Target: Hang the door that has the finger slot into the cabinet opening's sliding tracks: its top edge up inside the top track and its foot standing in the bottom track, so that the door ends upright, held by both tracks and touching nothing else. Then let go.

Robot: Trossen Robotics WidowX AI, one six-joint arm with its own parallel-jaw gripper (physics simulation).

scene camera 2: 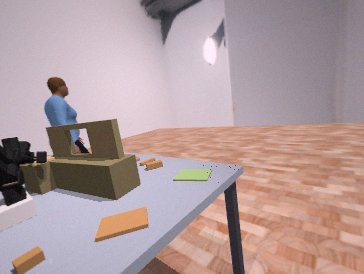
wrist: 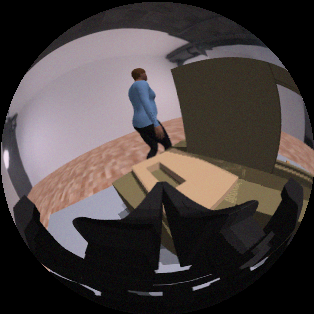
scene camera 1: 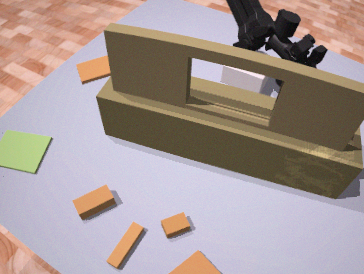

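Where they show: gripper, between the fingertips: [scene camera 2: 31,157] [wrist: 161,185]; arm's base, origin of its link: [scene camera 2: 16,200].
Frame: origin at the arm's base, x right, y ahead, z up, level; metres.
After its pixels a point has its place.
The olive cabinet [scene camera 1: 148,76] [scene camera 2: 99,174] [wrist: 228,111] stands on the grey table [scene camera 1: 208,217] {y 0.535, x -0.112, z -0.079 m}, a wall with a rectangular opening rising from a wide base. My gripper [wrist: 161,185] {y 0.136, x -0.261, z 0.130 m} is shut and empty, its tips at the near edge of the slot; I cannot tell whether they touch the door. In scene camera 1 the arm [scene camera 1: 262,24] {y 0.044, x -0.038, z 0.197 m} is behind the cabinet at the top right, its fingers hidden by the wall.
A white block [scene camera 1: 243,79] {y 0.047, x -0.017, z -0.029 m} shows through the opening. Several orange blocks [scene camera 1: 94,201] {y 0.651, x 0.154, z -0.044 m} [scene camera 1: 125,244] {y 0.703, x 0.029, z -0.059 m} [scene camera 1: 175,224] {y 0.602, x -0.052, z -0.049 m} [scene camera 1: 93,68] {y 0.216, x 0.504, z -0.065 m} lie about. An orange panel [scene camera 1: 195,265] [scene camera 2: 122,223] and a green panel [scene camera 1: 47,142] {y 0.560, x 0.419, z -0.071 m} [scene camera 2: 193,174] {y 0.625, x 0.488, z -0.071 m} lie flat. A person [scene camera 2: 58,111] [wrist: 145,108] stands beyond the table.
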